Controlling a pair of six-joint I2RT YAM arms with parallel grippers.
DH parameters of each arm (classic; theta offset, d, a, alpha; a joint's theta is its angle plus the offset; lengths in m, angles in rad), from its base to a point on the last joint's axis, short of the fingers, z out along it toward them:
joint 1: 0 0.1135 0.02 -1.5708
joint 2: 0 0 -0.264 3.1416
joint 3: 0.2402 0 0.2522 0
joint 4: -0.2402 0 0.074 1.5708
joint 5: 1.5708 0 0 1.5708
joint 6: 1.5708 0.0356 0 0
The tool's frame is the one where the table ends.
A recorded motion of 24 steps. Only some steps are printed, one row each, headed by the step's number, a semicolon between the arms.
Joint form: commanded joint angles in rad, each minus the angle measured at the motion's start. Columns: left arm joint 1, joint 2, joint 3, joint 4, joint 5, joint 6; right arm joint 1, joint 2, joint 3, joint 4, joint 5, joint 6.
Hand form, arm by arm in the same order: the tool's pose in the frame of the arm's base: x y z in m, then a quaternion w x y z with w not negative. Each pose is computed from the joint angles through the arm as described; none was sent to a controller.
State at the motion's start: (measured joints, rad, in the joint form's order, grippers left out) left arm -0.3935 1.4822 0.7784 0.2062 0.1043 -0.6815; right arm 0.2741 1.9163 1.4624 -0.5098 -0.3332 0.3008
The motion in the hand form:
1: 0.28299 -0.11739 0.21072 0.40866 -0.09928 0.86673 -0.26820; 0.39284 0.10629 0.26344 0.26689 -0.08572 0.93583 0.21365
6: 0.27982 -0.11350 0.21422 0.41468 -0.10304 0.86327 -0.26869; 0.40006 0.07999 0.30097 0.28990 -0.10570 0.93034 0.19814
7: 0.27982 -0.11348 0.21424 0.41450 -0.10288 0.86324 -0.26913; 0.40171 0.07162 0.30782 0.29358 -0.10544 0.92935 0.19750
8: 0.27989 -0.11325 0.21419 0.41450 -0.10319 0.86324 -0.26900; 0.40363 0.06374 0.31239 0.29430 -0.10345 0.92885 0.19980
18: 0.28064 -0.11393 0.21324 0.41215 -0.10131 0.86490 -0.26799; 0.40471 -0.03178 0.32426 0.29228 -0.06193 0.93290 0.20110
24: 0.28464 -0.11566 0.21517 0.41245 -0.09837 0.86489 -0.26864; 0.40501 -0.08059 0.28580 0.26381 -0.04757 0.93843 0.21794
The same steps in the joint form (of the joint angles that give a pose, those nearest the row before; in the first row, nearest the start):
1: 0.0084 -0.0455 -0.0204 -0.0783 -0.0347 0.0293; -0.0383 -0.0690 0.0780 -0.1280 0.0020 -0.1396
6: 0.0161 -0.0709 -0.0313 -0.0805 -0.0367 0.0281; -0.1065 -0.0689 0.2227 -0.2576 -0.0147 -0.2429
7: 0.0163 -0.0710 -0.0314 -0.0804 -0.0355 0.0280; -0.1283 -0.0664 0.2525 -0.2835 -0.0257 -0.2604
8: 0.0171 -0.0710 -0.0315 -0.0804 -0.0353 0.0280; -0.1493 -0.0602 0.2788 -0.3070 -0.0413 -0.2726
18: 0.0162 -0.0649 -0.0283 -0.0835 -0.0336 0.0311; -0.3937 -0.0280 0.3827 -0.4592 -0.1568 -0.4099
24: 0.0161 -0.0506 -0.0085 -0.0877 -0.0300 0.0357; -0.5167 0.0320 0.3301 -0.4698 -0.2318 -0.5165

